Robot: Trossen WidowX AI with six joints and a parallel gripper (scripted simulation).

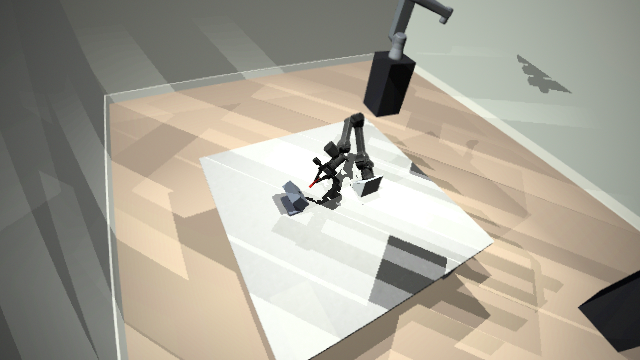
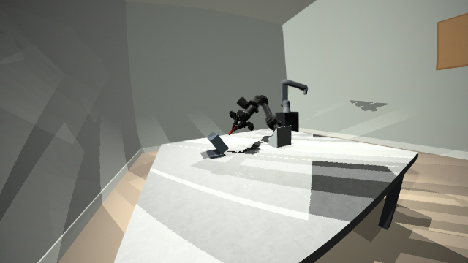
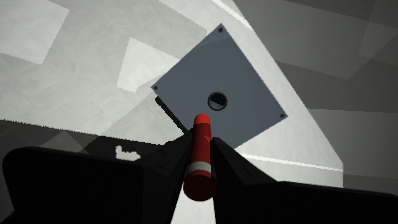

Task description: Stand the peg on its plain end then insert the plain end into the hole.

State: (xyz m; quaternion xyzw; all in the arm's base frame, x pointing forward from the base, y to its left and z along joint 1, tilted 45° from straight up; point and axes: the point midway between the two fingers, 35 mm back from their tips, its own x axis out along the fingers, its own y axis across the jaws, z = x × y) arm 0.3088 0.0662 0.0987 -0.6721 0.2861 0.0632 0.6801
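Right now my gripper tip is 11 cm short of the dark sloped panel, 7 cm above it and 1 cm to the right of it. Also, from my gripper tip: red peg 1 cm behind, 1 cm above.
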